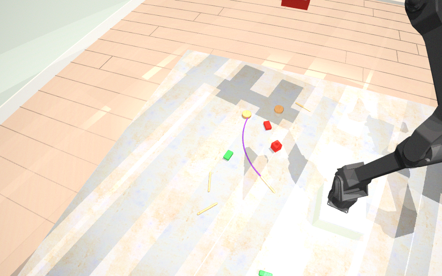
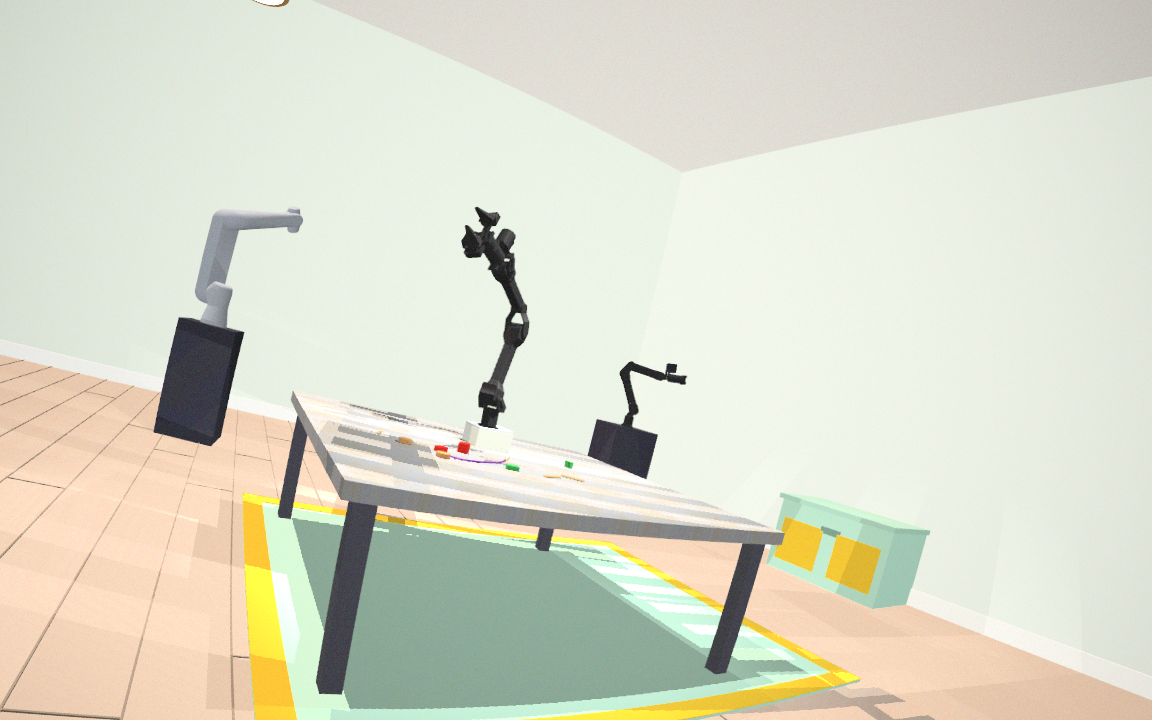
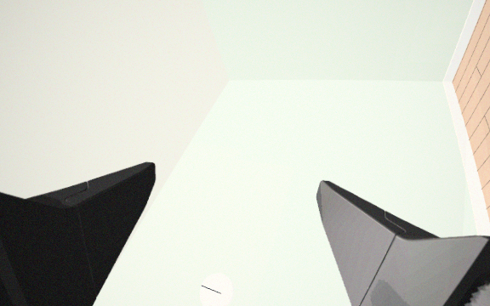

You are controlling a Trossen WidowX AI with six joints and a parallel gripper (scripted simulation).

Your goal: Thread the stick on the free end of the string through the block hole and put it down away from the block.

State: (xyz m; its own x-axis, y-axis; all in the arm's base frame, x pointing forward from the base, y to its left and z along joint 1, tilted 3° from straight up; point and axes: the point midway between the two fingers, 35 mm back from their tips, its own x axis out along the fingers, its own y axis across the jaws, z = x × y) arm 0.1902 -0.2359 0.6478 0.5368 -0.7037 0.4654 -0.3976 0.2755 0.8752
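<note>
My gripper tip is 71 cm above the red wooden block, 16 cm to the right of it and 4 cm short of it. Also, from my gripper tip: round wooden button (72 cm below, 11 cm ahead, 4 cm to the right); then flat red block (72 cm below, 12 cm ahead, 7 cm to the left); then thin wooden stick (72 cm below, 31 cm to the left, 3 cm ahead).
</note>
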